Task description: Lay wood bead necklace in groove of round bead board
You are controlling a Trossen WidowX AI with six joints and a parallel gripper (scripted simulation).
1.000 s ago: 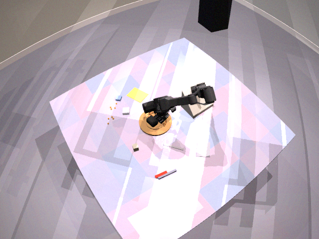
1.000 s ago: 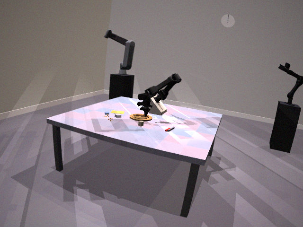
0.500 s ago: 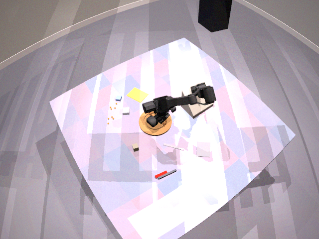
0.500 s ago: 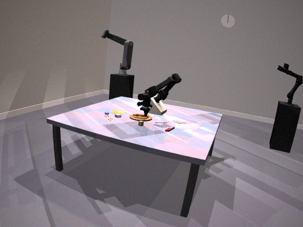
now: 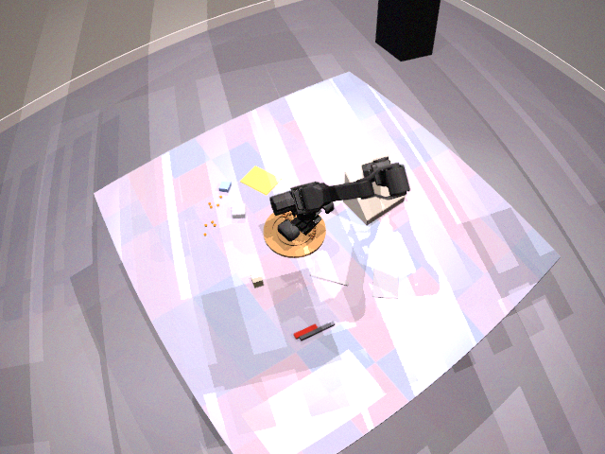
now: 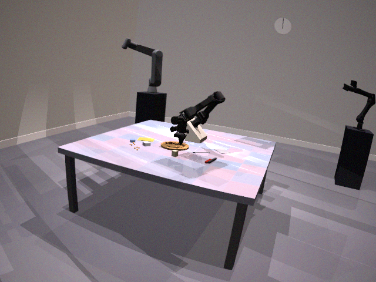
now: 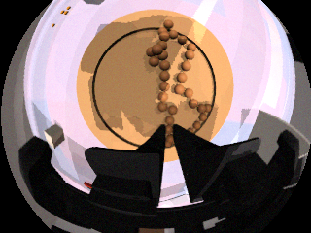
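Right now my gripper tip is 3 cm short of the round bead board, 3 cm to the left of it and 1 cm above it. The rest, counted from my gripper tip: cream cube 21 cm ahead, 8 cm to the left; then white block 15 cm ahead, 19 cm to the right; then thin rod 2 cm ahead, 17 cm to the left, 1 cm below.
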